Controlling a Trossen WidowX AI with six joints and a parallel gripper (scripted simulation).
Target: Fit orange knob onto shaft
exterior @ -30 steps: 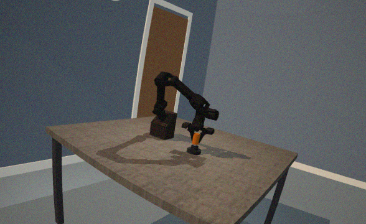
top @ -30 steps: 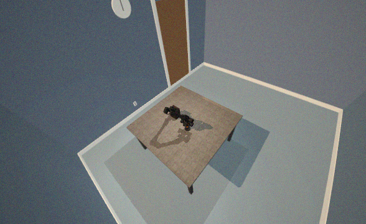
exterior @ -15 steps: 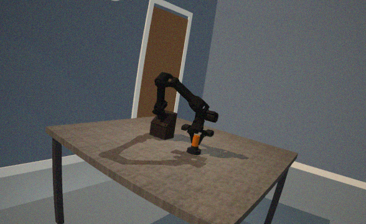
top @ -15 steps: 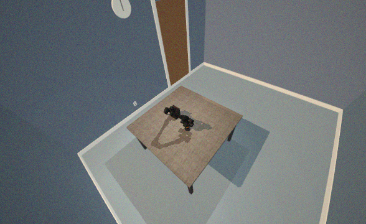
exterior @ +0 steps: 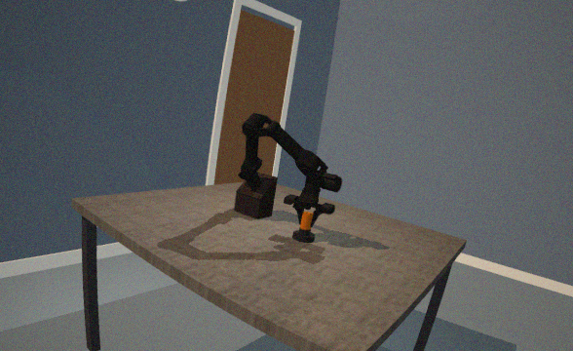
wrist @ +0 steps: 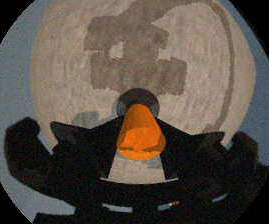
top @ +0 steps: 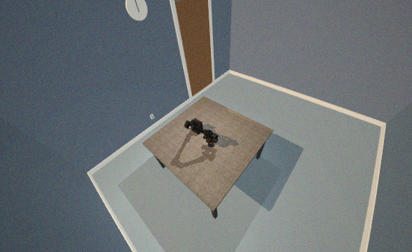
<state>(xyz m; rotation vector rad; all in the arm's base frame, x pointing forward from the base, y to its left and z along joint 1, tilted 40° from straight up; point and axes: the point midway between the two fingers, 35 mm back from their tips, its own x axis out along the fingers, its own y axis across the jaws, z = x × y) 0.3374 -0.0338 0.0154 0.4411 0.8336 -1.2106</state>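
My gripper tip is now 20 mm above the dark round pedestal. From my gripper tip the other things lie so: orange knob (30 mm above).
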